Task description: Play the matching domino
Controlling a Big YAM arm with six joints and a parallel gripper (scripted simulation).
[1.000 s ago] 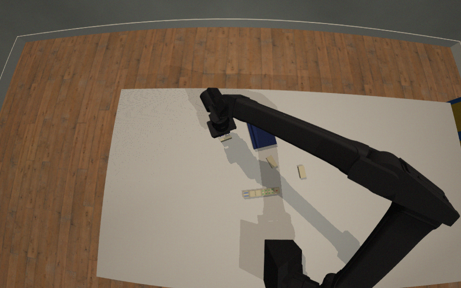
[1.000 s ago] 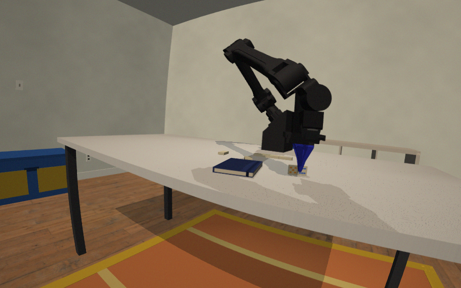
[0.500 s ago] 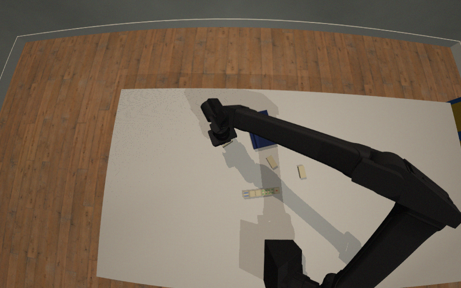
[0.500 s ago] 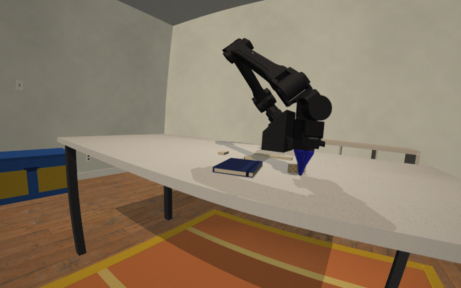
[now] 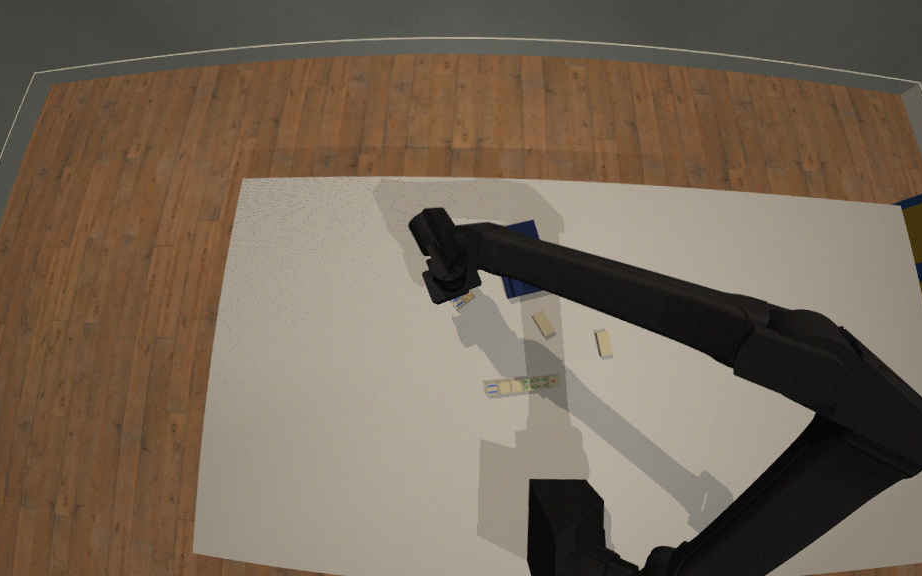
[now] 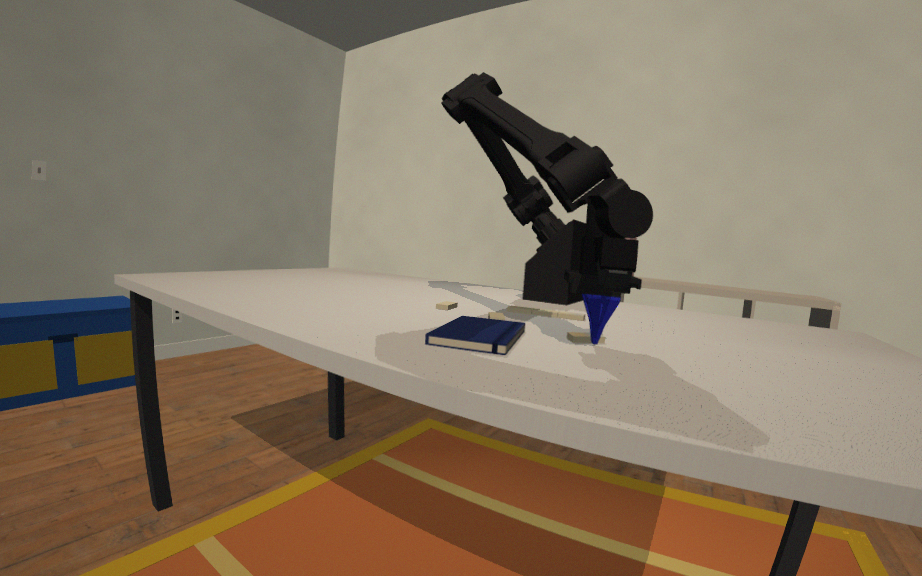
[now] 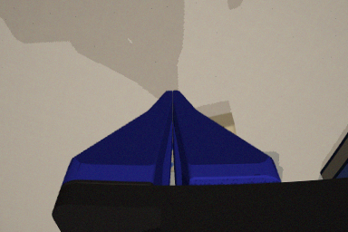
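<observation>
My gripper is now 30 mm past the domino, 20 mm to the left of it and 10 mm above it. The rest, counted from my hand: dark blue book (50 mm ahead, 160 mm to the right).
</observation>
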